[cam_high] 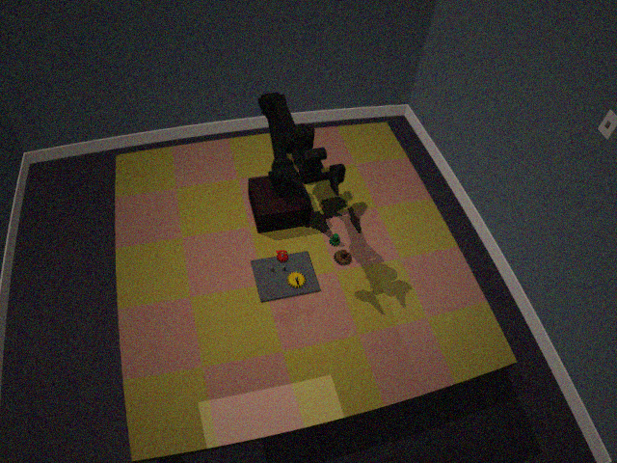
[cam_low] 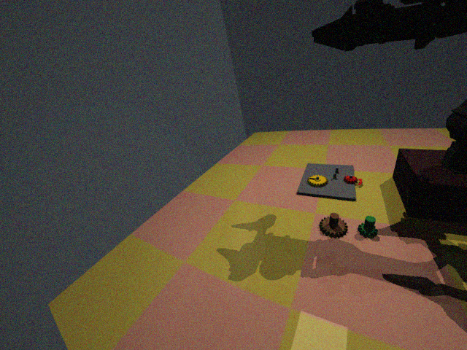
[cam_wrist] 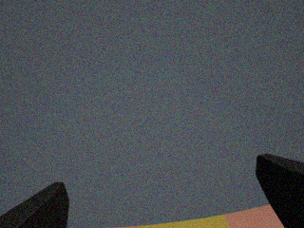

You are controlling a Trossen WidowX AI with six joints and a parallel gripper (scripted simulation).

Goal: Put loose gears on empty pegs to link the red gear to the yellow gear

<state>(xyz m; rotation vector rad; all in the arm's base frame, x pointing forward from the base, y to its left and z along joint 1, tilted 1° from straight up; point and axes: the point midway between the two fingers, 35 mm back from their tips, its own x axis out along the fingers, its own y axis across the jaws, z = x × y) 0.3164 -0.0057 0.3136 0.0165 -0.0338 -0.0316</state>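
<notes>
The brown gear lies 400 mm below my gripper tip, 150 mm to the left of it and 50 mm behind it. From my gripper tip the other things lie so: grey board: 410 mm below, 80 mm to the right, 40 mm behind; then yellow gear: 400 mm below, 50 mm to the right; then red gear: 400 mm below, 110 mm behind, 60 mm to the right.
</notes>
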